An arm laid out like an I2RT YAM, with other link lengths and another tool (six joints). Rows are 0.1 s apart.
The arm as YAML. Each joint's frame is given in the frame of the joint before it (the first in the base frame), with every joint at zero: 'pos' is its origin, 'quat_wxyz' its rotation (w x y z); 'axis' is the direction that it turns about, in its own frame. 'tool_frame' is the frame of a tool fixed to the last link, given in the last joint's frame.
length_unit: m
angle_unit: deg
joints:
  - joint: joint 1
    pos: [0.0, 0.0, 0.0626]
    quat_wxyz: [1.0, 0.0, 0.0, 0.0]
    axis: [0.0, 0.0, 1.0]
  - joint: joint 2
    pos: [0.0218, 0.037, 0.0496]
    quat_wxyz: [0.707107, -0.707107, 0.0, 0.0]
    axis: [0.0, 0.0, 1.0]
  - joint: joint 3
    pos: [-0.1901, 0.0, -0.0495]
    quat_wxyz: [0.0, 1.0, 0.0, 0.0]
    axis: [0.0, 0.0, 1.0]
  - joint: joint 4
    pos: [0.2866, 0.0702, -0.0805]
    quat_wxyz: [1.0, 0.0, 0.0, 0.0]
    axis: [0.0, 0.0, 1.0]
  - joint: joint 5
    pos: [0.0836, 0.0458, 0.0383]
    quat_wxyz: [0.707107, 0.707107, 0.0, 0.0]
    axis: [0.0, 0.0, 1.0]
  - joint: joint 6
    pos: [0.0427, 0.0, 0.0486]
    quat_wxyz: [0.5, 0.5, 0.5, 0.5]
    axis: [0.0, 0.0, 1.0]
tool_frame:
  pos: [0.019, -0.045, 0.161]
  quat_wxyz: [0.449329, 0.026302, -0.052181, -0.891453]
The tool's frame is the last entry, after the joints.
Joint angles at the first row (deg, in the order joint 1, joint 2, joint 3, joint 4, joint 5, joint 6):
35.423, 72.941, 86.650, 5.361, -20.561, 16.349
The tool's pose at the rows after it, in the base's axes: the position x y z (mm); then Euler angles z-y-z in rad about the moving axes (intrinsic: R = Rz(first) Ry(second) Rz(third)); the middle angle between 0 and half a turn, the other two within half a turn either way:
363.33, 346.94, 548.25, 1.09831, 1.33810, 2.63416
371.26, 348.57, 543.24, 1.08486, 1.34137, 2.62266
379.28, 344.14, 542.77, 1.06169, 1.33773, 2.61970
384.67, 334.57, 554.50, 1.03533, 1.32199, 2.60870
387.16, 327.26, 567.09, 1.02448, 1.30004, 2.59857
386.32, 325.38, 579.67, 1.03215, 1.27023, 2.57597
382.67, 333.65, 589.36, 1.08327, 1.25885, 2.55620
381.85, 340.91, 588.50, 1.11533, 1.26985, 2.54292
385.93, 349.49, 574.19, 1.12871, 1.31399, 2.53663
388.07, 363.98, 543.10, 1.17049, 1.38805, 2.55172
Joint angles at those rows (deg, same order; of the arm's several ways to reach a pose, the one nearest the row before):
35.332, 74.964, 87.796, 4.838, -20.564, 15.385
35.071, 76.199, 87.801, 5.891, -20.132, 14.505
34.368, 76.905, 88.070, 6.497, -19.517, 14.238
33.314, 77.780, 90.336, 6.070, -18.986, 13.887
32.434, 78.746, 92.538, 6.238, -19.073, 13.975
32.079, 80.151, 94.565, 7.642, -19.597, 13.798
32.079, 82.691, 97.991, 8.002, -22.230, 14.237
32.080, 84.019, 99.400, 7.650, -24.079, 13.978
32.080, 84.547, 99.140, 5.896, -25.307, 12.573
32.166, 84.027, 96.255, 3.865, -28.195, 11.690

